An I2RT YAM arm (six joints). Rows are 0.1 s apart.
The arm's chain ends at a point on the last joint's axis. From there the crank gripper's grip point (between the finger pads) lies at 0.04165 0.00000 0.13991 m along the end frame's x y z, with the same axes.
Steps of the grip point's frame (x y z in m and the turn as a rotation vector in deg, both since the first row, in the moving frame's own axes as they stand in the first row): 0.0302, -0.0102, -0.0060, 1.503, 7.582, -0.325; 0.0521, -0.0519, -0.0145, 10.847, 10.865, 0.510; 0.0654, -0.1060, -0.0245, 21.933, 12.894, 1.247; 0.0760, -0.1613, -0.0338, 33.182, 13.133, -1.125; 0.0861, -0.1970, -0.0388, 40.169, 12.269, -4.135
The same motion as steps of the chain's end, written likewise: 0.0121, -0.0063, 0.0008, 1.503, 7.582, -0.325; 0.0265, -0.0270, -0.0017, 10.847, 10.865, 0.510; 0.0354, -0.0572, -0.0020, 21.933, 12.894, 1.247; 0.0478, -0.0870, 0.0016, 33.182, 13.133, -1.125; 0.0632, -0.1068, 0.0063, 40.169, 12.269, -4.135
